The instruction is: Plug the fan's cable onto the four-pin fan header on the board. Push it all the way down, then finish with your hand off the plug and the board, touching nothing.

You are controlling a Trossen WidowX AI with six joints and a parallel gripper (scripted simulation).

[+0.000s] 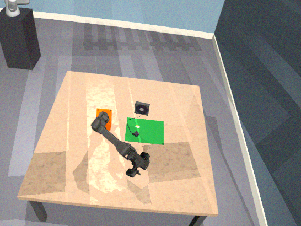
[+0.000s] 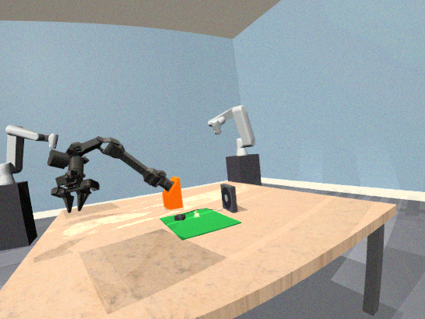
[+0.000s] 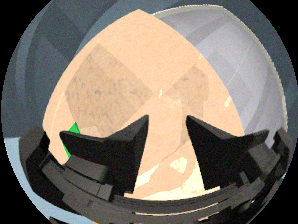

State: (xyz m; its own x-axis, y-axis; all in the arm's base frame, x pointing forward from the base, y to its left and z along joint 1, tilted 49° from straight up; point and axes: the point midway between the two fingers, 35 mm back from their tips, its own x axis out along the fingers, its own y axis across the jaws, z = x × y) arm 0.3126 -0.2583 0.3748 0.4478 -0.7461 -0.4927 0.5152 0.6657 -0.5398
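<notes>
Now: gripper tip 41 cm to the right of the dark cable plug, 11 cm above it and 6 cm past it. Also, from my gripper tip: black fan: 64 cm to the left, 7 cm below, 4 cm behind; then green board: 46 cm to the left, 14 cm below, 1 cm ahead.
</notes>
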